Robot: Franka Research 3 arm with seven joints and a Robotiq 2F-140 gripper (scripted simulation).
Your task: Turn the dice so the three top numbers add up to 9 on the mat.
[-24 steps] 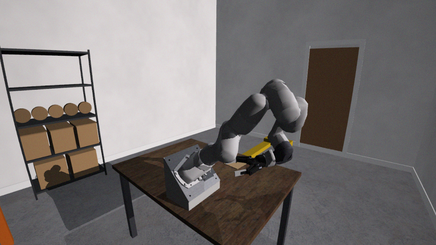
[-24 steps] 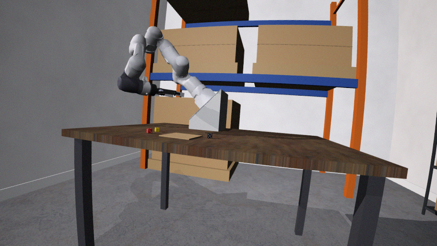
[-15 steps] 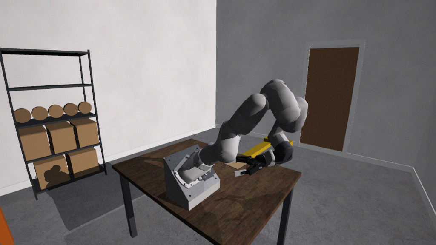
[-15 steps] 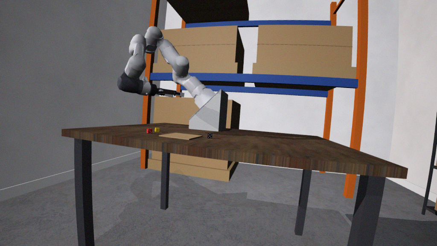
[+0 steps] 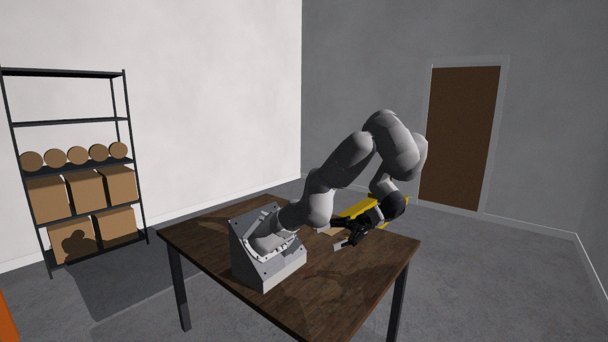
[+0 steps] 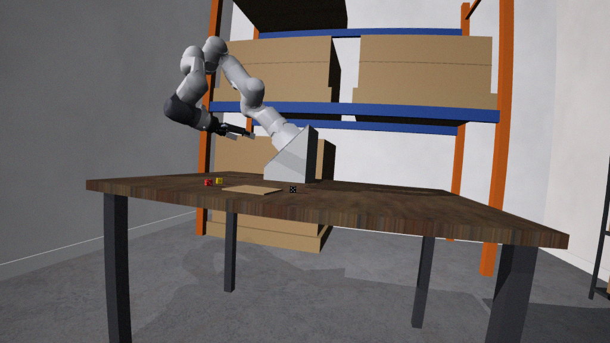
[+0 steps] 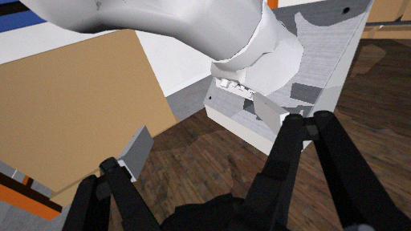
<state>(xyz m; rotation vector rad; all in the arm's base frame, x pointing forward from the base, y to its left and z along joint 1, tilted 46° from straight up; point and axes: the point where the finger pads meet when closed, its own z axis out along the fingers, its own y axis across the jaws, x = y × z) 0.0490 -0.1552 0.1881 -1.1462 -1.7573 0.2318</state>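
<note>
Right now the yellow die is 350 mm ahead of my hand, 190 mm below it and 40 mm to the left of it. Also, from my hand: red die 420 mm ahead, 190 mm below, 30 mm to the left; then black die 420 mm ahead, 310 mm to the left, 190 mm below; then tan mat 440 mm ahead, 190 mm to the left, 190 mm below.
</note>
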